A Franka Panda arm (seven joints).
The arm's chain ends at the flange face. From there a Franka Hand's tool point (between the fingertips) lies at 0.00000 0.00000 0.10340 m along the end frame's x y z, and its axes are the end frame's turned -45 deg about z.
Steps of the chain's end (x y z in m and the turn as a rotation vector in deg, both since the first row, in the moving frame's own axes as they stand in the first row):
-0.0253, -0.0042, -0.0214, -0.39, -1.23, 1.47
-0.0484, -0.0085, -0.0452, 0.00, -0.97, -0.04
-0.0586, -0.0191, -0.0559, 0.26, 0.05, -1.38
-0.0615, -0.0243, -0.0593, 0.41, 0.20, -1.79
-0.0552, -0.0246, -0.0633, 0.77, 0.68, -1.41
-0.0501, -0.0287, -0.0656, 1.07, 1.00, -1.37
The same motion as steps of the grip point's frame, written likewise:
-0.0170, -0.0220, -0.0214, 0.59, -1.15, 1.47
-0.0295, -0.0415, -0.0452, 0.69, -0.69, -0.04
-0.0275, -0.0552, -0.0559, 0.15, 0.22, -1.38
-0.0255, -0.0609, -0.0593, 0.15, 0.43, -1.79
-0.0198, -0.0566, -0.0633, 0.06, 1.03, -1.41
-0.0125, -0.0558, -0.0656, 0.05, 1.46, -1.37

